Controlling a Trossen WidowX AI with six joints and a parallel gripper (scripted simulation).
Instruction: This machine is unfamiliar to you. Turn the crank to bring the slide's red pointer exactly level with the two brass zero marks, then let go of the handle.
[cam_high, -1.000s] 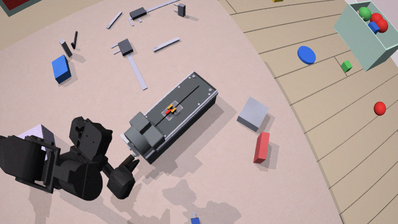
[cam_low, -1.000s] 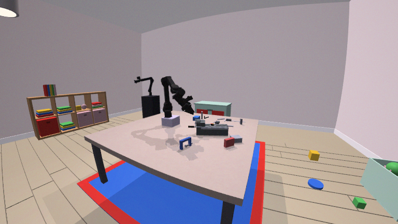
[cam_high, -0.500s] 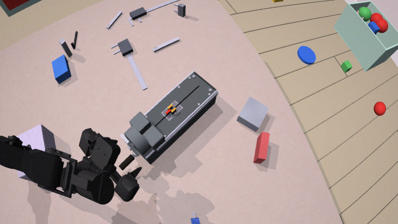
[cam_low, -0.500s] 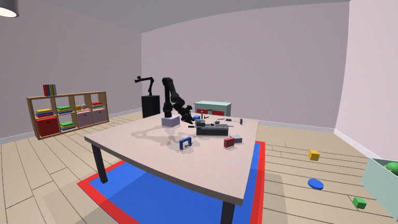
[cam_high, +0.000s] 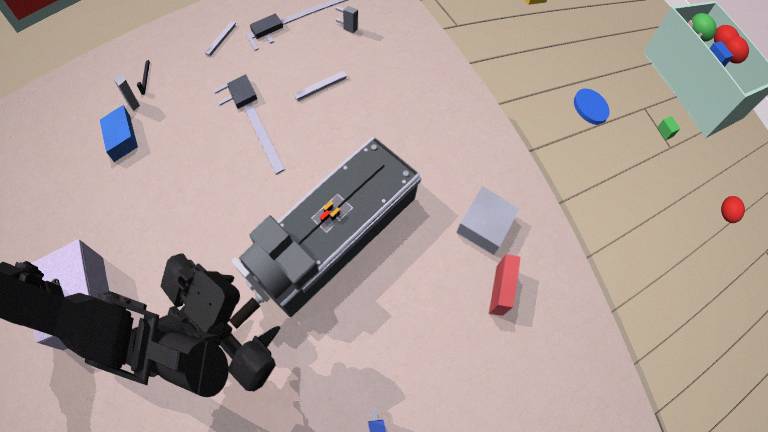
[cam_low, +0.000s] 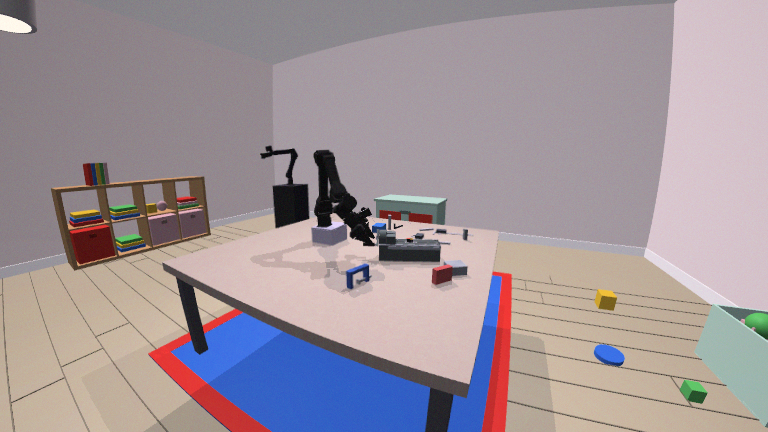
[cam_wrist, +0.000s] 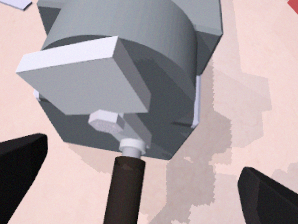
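Right now the dark brown crank handle is 20 mm below my gripper tip and 20 mm behind it. Also, from my gripper tip: red pointer (140 mm ahead, 50 mm to the left); red block (310 mm ahead, 150 mm to the right, 50 mm below); grey block (350 mm ahead, 60 mm below, 50 mm to the right).
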